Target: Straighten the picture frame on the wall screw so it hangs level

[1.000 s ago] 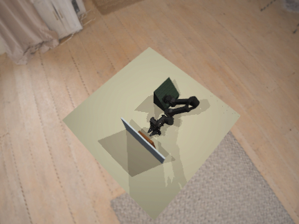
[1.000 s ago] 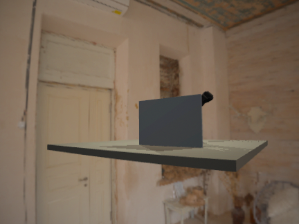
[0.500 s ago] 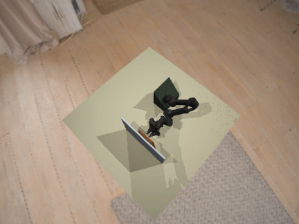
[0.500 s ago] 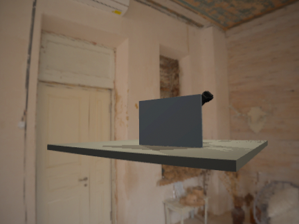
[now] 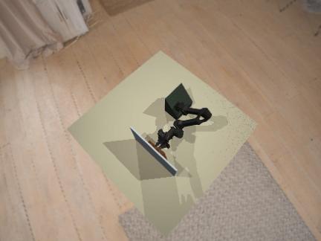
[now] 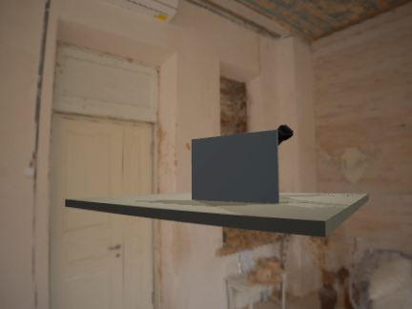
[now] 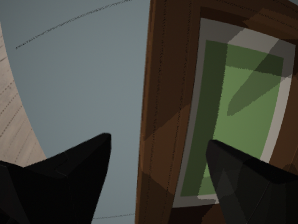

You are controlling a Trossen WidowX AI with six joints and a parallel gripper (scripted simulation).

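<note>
My gripper tip is now 1 cm short of the picture frame, 1 cm to the right of it and 5 cm above it. From my gripper tip the other things lie so: grey-blue wall panel: 2 cm ahead, 7 cm below.
</note>
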